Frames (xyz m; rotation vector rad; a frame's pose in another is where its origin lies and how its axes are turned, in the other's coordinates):
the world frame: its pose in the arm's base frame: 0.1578 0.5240 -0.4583 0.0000 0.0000 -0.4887
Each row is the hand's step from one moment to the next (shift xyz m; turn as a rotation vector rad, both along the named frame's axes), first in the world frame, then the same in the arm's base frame.
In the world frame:
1: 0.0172 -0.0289 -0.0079 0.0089 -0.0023 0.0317
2: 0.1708 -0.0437 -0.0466 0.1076 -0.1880 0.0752
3: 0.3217 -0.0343 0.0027 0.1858 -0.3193 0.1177
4: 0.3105 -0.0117 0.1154 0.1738 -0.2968 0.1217
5: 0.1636 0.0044 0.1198 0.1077 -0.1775 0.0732
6: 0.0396 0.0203 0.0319 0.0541 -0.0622 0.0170
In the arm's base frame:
1: 0.0016 -0.0336 -0.0079 0.0068 -0.0062 0.0317
2: 0.1303 -0.1188 -0.0466 0.0067 -0.2165 0.0752
3: 0.2679 -0.1813 0.0027 0.0141 -0.3692 0.1177
4: 0.2687 -0.1561 0.1154 0.0141 -0.3437 0.1217
5: 0.1465 -0.0729 0.1198 0.0118 -0.2073 0.0732
6: 0.0445 -0.0007 0.0319 0.0186 -0.0803 0.0170

